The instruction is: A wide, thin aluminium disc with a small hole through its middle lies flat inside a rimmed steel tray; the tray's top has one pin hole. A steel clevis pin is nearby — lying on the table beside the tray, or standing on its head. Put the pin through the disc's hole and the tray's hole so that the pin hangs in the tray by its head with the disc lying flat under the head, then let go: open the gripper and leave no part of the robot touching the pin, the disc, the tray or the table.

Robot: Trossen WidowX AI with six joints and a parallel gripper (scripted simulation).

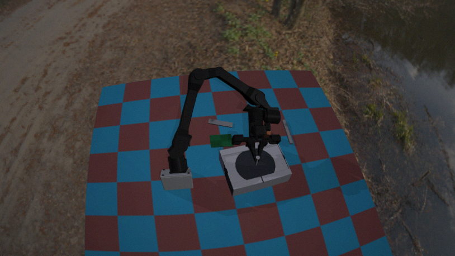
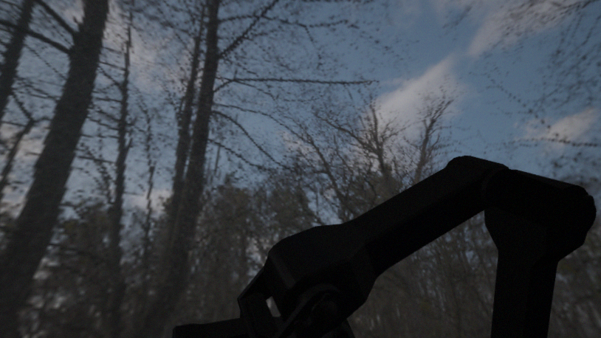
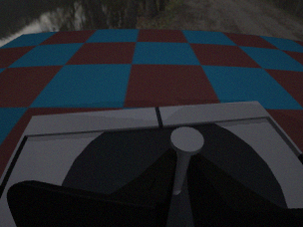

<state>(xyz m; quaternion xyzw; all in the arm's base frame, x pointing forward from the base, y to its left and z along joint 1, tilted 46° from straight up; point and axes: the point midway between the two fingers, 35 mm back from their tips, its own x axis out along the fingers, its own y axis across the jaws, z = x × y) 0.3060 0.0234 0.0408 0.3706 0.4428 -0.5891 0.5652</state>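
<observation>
Right now the steel clevis pin is 1 cm to the left of my gripper tip and 1 cm below it. Also, from my gripper tip: steel tray: 1 cm to the left, 4 cm below; flat green piece: 12 cm behind, 18 cm to the left, 9 cm below; dark round disc: 1 cm to the left, 3 cm below.
</observation>
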